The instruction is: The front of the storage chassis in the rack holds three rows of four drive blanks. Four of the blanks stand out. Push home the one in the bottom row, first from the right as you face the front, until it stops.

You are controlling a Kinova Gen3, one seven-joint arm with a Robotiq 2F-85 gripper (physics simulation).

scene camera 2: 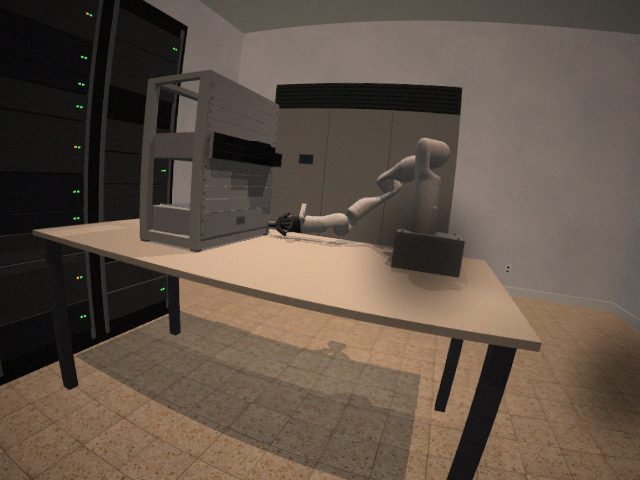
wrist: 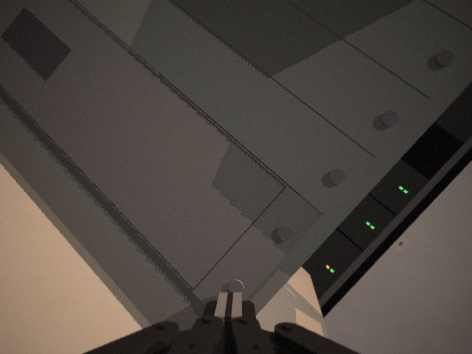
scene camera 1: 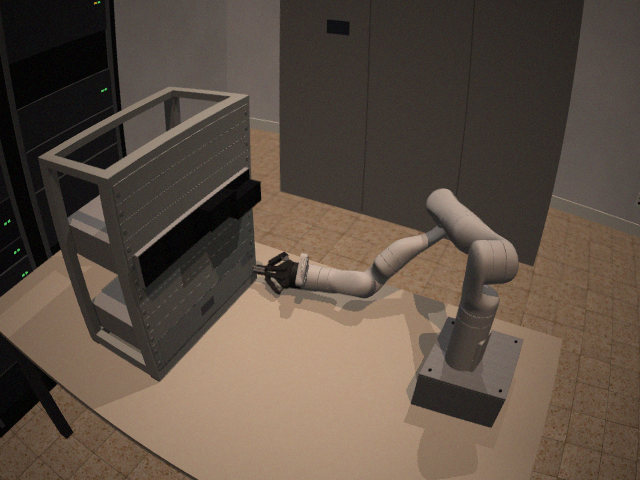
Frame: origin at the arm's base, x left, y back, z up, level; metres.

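Seen in the pictures: gripper, fingertip midpoint: (scene camera 2: 268,223) (wrist: 230,308) (scene camera 1: 254,268); arm's base at its link origin: (scene camera 2: 421,232) (scene camera 1: 462,358).
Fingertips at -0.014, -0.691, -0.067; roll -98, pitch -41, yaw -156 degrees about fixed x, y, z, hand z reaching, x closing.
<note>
Offsets run from my fingertips to a thing's top centre, as dx, dy, dz. "spot": to the spot under its first point. Level surfaces: height alone.
The rack @(+0.261, -0.092, +0.544) (scene camera 1: 178,135) (scene camera 2: 199,180) stands on the table. The storage chassis (scene camera 1: 155,260) (scene camera 2: 227,148) is a black band across its front at mid height. Black blanks stand out at the chassis's right end @(spot: +0.064, +0.065, +0.293) (scene camera 1: 249,198) (scene camera 2: 273,158) and nearer its middle; rows and single blanks are too dark to tell apart. The chassis does not show in the wrist view. My gripper (scene camera 1: 256,269) (scene camera 2: 270,224) (wrist: 230,308) is shut and empty. It points at the rack's lower right corner, well below the chassis. In the wrist view its tips overlap a screw head close to that corner; contact cannot be told.
A grey bottom panel @(+0.235, +0.040, +0.078) (wrist: 130,145) (scene camera 1: 180,322) with a dark label lies left of the fingertips. The tabletop @(dz -0.053) (scene camera 1: 310,392) (scene camera 2: 310,279) (wrist: 45,260) is below. Tall server cabinets (scene camera 1: 51,108) (scene camera 2: 46,170) stand behind the rack, and a grey cabinet (scene camera 1: 323,113) (scene camera 2: 356,149) stands by the wall.
</note>
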